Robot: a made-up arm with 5 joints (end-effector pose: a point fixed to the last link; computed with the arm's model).
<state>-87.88 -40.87 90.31 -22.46 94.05</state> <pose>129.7 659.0 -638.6 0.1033 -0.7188 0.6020 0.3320</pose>
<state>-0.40 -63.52 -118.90 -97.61 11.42</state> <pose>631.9 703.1 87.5 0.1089 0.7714 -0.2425 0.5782</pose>
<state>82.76 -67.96 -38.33 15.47 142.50</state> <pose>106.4 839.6 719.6 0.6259 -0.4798 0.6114 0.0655</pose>
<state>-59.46 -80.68 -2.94 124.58 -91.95</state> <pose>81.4 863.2 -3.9 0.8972 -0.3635 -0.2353 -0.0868</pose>
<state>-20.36 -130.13 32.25 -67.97 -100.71</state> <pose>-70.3 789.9 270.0 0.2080 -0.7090 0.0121 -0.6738</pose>
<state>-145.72 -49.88 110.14 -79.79 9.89</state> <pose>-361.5 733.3 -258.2 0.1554 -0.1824 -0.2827 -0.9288</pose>
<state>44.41 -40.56 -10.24 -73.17 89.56</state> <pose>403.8 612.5 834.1 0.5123 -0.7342 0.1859 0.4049</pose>
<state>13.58 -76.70 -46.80 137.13 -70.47</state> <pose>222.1 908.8 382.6 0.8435 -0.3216 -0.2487 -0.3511</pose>
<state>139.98 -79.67 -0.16 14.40 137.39</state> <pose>-375.2 901.0 441.8 0.8419 -0.3567 -0.0180 -0.4044</pose>
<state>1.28 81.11 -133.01 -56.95 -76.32</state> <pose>394.8 -582.9 161.1 0.2328 -0.2095 0.9117 0.2661</pose>
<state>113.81 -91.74 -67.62 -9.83 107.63</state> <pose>-151.0 967.8 340.4 0.5442 -0.7508 0.3359 0.1653</pose>
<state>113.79 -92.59 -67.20 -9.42 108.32</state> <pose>-143.6 969.1 327.4 0.5410 -0.7528 0.3419 0.1537</pose>
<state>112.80 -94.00 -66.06 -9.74 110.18</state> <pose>-129.6 971.2 304.3 0.5259 -0.7617 0.3537 0.1345</pose>
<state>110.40 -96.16 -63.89 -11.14 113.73</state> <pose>-108.3 972.6 266.5 0.4924 -0.7799 0.3720 0.1047</pose>
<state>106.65 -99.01 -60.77 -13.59 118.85</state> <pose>-83.9 969.8 213.5 0.4395 -0.8056 0.3920 0.0652</pose>
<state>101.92 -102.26 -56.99 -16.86 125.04</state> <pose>-63.3 959.2 150.6 0.3714 -0.8347 0.4062 0.0197</pose>
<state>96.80 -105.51 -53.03 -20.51 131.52</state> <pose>-51.3 940.7 87.2 0.2976 -0.8622 0.4090 -0.0260</pose>
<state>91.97 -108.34 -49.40 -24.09 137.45</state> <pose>-48.5 918.0 33.3 0.2296 -0.8848 0.4001 -0.0660</pose>
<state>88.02 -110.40 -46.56 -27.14 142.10</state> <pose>-51.7 897.4 -4.1 0.1769 -0.9008 0.3851 -0.0951</pose>
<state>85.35 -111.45 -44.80 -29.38 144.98</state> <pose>-56.5 884.4 -22.9 0.1445 -0.9106 0.3712 -0.1102</pose>
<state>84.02 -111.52 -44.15 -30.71 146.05</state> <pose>-60.2 880.6 -25.3 0.1315 -0.9155 0.3633 -0.1117</pose>
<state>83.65 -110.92 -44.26 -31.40 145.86</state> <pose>-62.5 883.5 -17.1 0.1317 -0.9174 0.3608 -0.1041</pose>
